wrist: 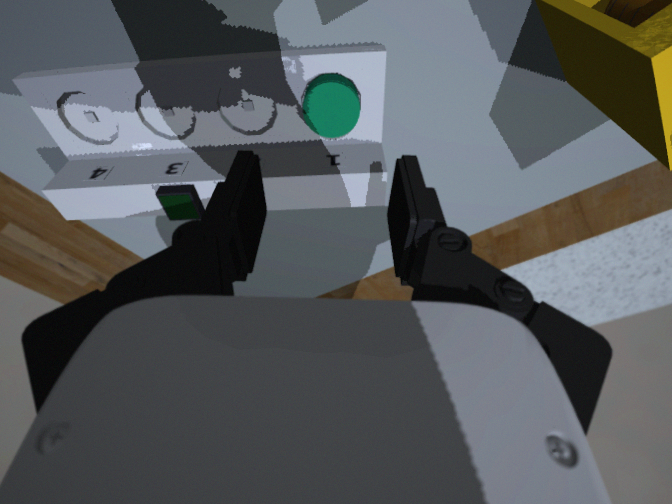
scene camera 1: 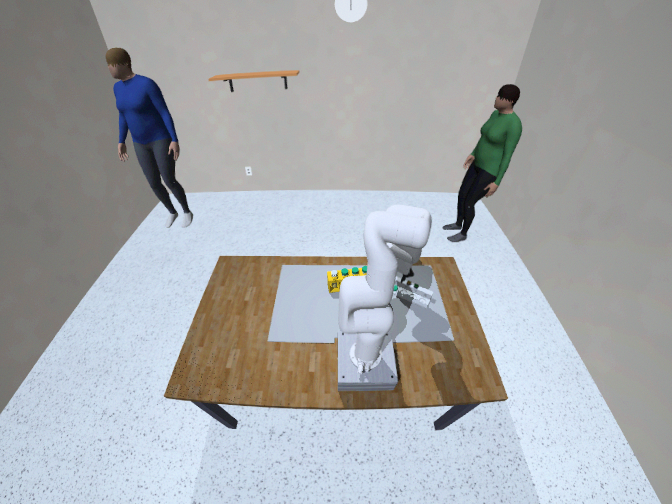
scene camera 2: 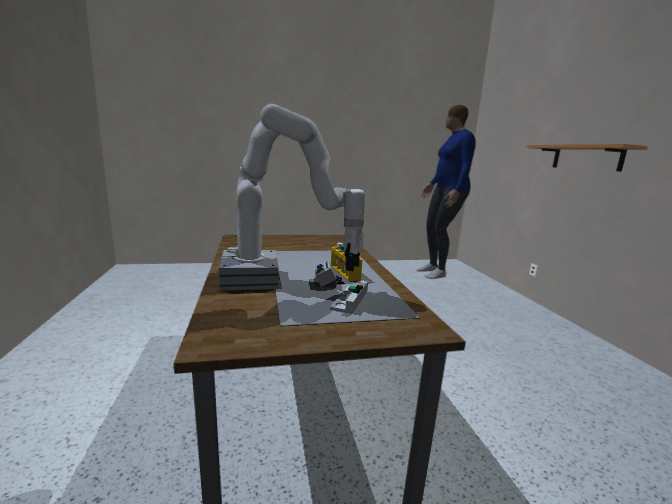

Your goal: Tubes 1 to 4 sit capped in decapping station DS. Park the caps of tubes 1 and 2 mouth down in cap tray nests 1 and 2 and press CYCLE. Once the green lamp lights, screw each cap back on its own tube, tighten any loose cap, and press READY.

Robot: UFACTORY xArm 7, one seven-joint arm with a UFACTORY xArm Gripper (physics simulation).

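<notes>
In the wrist view my gripper (wrist: 325,162) is open and empty, its black fingers spread above the front side of the white cap tray (wrist: 206,124). A green cap (wrist: 331,104) sits in nest 1; whether its mouth faces down cannot be told. The other three nests look empty. The yellow decapping station DS (wrist: 613,65) is at the top right. In scene camera 1 the station (scene camera 1: 336,279) shows three green caps (scene camera 1: 354,269) on top; the arm hides its right end. In scene camera 2 my gripper (scene camera 2: 351,261) hangs beside the station (scene camera 2: 340,260).
A small dark green square part (wrist: 178,201) lies by the tray's front, partly behind my left finger. A grey box (scene camera 2: 324,277) stands on the grey mat near the tray (scene camera 2: 350,297). Two people stand away from the table, one in blue (scene camera 1: 145,130) and one in green (scene camera 1: 488,157).
</notes>
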